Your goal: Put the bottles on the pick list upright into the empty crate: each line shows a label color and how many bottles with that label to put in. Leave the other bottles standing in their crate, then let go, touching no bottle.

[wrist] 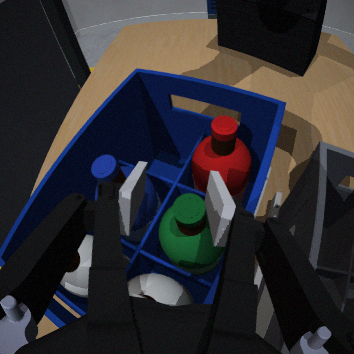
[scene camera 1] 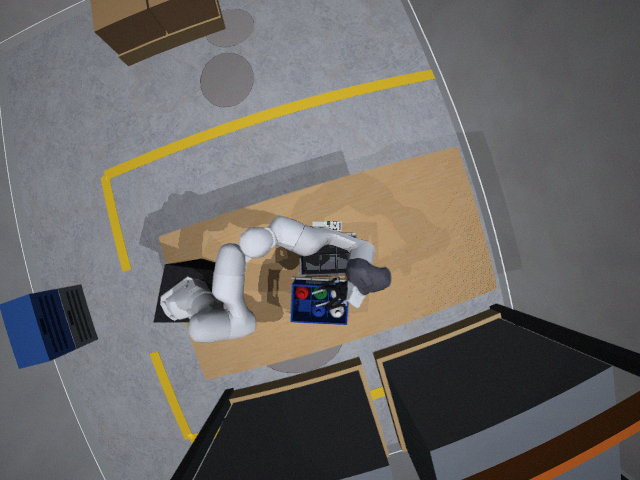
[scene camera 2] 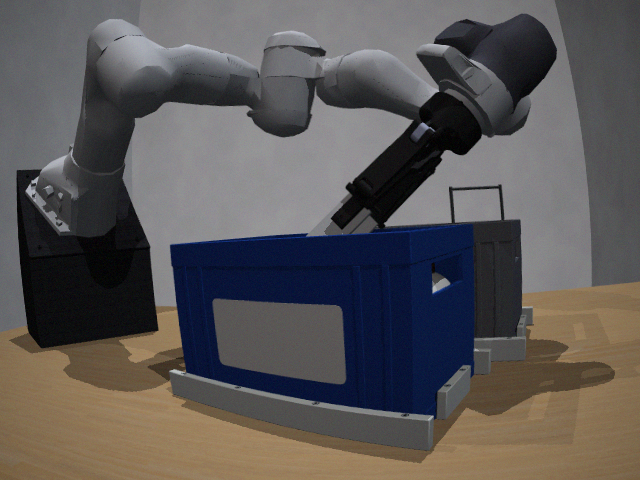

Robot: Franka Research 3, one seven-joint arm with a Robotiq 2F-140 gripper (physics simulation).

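The blue crate (scene camera 1: 320, 322) (scene camera 2: 289, 279) (wrist: 252, 95) holds a red bottle (scene camera 1: 301, 292) (wrist: 220, 165), a green bottle (scene camera 1: 320, 293) (wrist: 190, 242), a blue bottle (scene camera 1: 318, 311) (wrist: 105, 167) and two white-capped or white bottles, one white bottle (scene camera 1: 337, 311) (wrist: 86, 272) beside the blue one, another white bottle (scene camera 1: 333, 293) (wrist: 160, 288) beside the green one. One compartment is empty. My gripper (scene camera 1: 319, 298) (scene camera 2: 342, 227) (wrist: 176, 181) is tilted, partly open and empty, its fingertips over the blue crate near the green and blue caps. The grey crate (scene camera 1: 302, 264) (scene camera 2: 496, 279) (wrist: 320, 200) shows no bottle. The pick list (scene camera 1: 326, 225) is too small to read.
Light rails (scene camera 2: 310, 408) edge the crates on the wooden table (scene camera 1: 439, 222) (scene camera 2: 103, 428). The grey crate stands close beside the blue one, under the forearm in the overhead view. A thin dark frame (scene camera 2: 475, 188) rises behind it. The black arm pedestal (scene camera 2: 93, 299) (wrist: 270, 40) stands beyond the red bottle's end.
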